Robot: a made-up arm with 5 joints.
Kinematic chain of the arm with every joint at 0, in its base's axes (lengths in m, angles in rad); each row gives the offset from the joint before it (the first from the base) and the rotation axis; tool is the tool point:
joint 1: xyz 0 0 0.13 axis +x
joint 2: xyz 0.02 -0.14 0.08 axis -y
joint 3: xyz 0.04 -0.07 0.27 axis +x
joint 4: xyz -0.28 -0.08 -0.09 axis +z
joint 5: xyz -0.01 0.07 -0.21 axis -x
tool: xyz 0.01 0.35 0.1
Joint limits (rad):
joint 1: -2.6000..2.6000
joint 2: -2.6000..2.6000
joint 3: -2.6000..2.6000
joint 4: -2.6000..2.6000
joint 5: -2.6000..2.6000
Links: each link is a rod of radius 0.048 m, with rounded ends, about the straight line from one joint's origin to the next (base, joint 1, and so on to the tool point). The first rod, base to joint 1, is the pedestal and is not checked.
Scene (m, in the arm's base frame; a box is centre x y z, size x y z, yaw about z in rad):
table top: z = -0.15
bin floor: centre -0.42 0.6 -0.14 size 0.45 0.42 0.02 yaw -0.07
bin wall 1: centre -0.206 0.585 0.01 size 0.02 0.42 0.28 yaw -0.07
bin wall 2: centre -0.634 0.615 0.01 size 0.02 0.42 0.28 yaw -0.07
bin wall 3: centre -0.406 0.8 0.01 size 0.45 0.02 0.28 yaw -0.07
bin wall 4: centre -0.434 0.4 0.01 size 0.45 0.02 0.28 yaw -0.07
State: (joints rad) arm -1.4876 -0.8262 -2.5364 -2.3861 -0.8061
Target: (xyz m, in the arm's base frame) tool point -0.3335 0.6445 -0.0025
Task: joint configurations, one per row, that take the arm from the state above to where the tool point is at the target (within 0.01 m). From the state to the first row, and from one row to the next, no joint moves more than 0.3 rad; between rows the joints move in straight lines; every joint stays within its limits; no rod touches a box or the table.
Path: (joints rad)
1: -1.4795 -0.5525 -2.4437 -2.4074 -0.6797
2: -1.4713 -0.2789 -2.3510 -2.4287 -0.5534
3: -1.4632 -0.0052 -2.2583 -2.4500 -0.4270
4: -1.4551 0.2684 -2.1655 -2.4714 -0.3007
5: -1.4470 0.5421 -2.0728 -2.4927 -0.1743
6: -1.6438 0.5186 -2.1704 -2.5463 -0.1862
7: -1.8407 0.4951 -2.2680 -2.6000 -0.1982

